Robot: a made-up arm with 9 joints. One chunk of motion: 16 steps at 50 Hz.
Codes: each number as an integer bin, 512 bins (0 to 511) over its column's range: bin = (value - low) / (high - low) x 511, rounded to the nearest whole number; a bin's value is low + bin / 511 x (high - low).
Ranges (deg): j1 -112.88..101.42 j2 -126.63..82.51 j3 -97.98..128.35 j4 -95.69..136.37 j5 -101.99..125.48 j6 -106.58..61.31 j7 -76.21..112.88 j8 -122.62..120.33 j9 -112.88..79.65
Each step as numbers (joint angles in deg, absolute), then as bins.
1 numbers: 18.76 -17.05 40.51 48.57 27.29 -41.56 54.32 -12.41 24.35
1 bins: 314 268 313 318 290 198 353 232 364
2 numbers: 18.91 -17.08 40.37 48.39 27.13 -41.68 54.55 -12.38 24.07
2 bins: 314 268 312 317 290 198 353 232 363
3 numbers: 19.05 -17.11 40.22 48.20 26.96 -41.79 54.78 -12.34 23.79
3 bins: 315 268 312 317 290 197 354 232 363
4 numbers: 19.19 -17.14 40.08 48.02 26.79 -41.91 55.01 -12.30 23.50
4 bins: 315 268 312 316 289 197 355 232 362
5 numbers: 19.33 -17.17 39.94 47.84 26.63 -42.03 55.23 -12.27 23.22
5 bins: 315 267 311 316 289 196 355 232 361
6 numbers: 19.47 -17.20 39.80 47.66 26.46 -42.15 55.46 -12.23 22.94
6 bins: 316 267 311 316 289 196 356 232 360
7 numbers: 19.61 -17.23 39.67 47.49 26.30 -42.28 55.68 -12.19 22.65
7 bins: 316 267 311 315 288 196 356 232 360
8 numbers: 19.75 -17.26 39.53 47.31 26.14 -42.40 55.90 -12.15 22.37
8 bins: 316 267 310 315 288 195 357 232 359
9 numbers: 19.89 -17.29 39.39 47.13 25.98 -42.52 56.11 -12.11 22.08
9 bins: 317 267 310 314 287 195 358 232 358
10 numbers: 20.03 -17.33 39.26 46.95 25.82 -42.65 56.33 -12.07 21.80
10 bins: 317 267 310 314 287 195 358 233 357
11 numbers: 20.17 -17.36 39.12 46.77 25.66 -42.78 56.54 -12.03 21.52
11 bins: 317 267 310 314 287 194 359 233 357
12 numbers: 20.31 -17.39 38.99 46.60 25.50 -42.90 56.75 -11.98 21.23
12 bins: 318 267 309 313 286 194 359 233 356
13 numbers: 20.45 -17.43 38.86 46.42 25.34 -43.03 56.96 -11.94 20.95
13 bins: 318 267 309 313 286 193 360 233 355
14 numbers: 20.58 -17.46 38.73 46.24 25.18 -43.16 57.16 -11.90 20.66
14 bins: 318 267 309 313 286 193 360 233 354
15 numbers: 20.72 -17.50 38.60 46.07 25.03 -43.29 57.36 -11.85 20.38
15 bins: 319 267 308 312 285 193 361 233 354
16 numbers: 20.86 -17.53 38.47 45.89 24.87 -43.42 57.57 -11.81 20.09
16 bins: 319 267 308 312 285 192 362 233 353
